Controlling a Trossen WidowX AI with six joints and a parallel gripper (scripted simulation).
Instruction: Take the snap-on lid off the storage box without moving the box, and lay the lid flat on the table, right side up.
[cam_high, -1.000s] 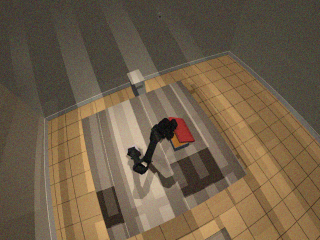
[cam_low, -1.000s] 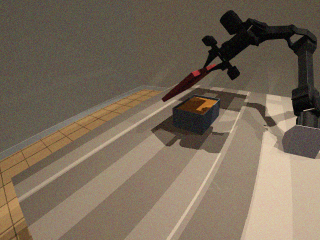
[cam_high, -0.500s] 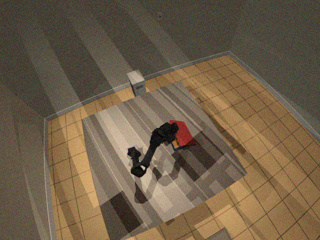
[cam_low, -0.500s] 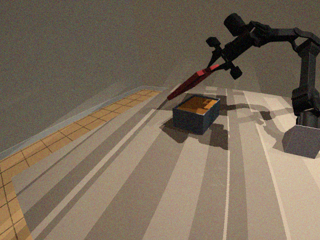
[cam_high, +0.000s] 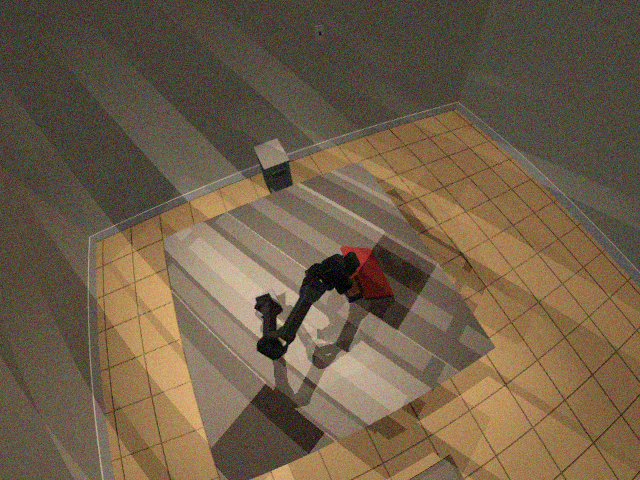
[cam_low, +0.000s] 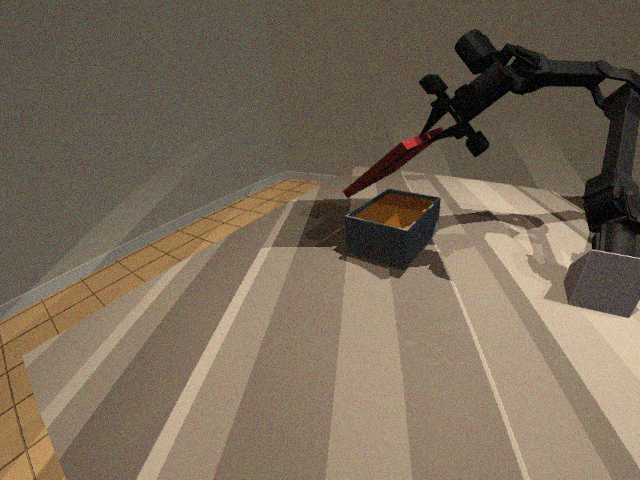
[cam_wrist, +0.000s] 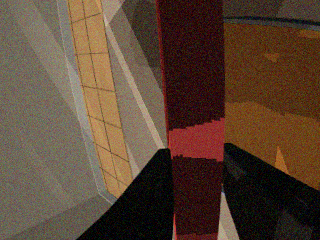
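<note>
My gripper tip is 7 cm short of the red lid and 5 cm above it. Round my gripper tip: blue-grey box (4 cm ahead, 6 cm to the left, 19 cm below).
</note>
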